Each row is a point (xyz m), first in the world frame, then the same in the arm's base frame.
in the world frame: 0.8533 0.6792 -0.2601
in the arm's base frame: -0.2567 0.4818 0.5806
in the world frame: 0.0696 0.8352 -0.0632
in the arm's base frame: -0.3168 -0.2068 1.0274
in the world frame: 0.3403 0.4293 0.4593
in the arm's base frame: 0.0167 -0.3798 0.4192
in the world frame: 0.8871 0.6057 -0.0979
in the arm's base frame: -0.1475 0.4025 0.4596
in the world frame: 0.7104 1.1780 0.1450
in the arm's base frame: 0.2471 0.2921 0.9594
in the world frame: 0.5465 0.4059 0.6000
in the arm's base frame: 0.1957 -0.2956 0.2652
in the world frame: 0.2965 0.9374 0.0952
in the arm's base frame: -0.0578 -0.0803 0.9646
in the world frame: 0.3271 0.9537 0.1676
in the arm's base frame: 0.0194 -0.0896 0.9446
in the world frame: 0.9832 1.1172 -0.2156
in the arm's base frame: 0.0299 0.6846 0.8764
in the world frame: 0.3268 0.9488 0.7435
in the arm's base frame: 0.4808 -0.3961 0.7870
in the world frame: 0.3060 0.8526 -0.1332
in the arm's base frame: -0.2774 0.0246 0.9497
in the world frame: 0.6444 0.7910 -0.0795
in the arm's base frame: -0.1371 0.2500 0.7246
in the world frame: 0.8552 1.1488 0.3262
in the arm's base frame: 0.4333 0.3040 0.8185
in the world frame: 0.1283 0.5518 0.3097
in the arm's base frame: -0.1258 -0.4362 0.6618
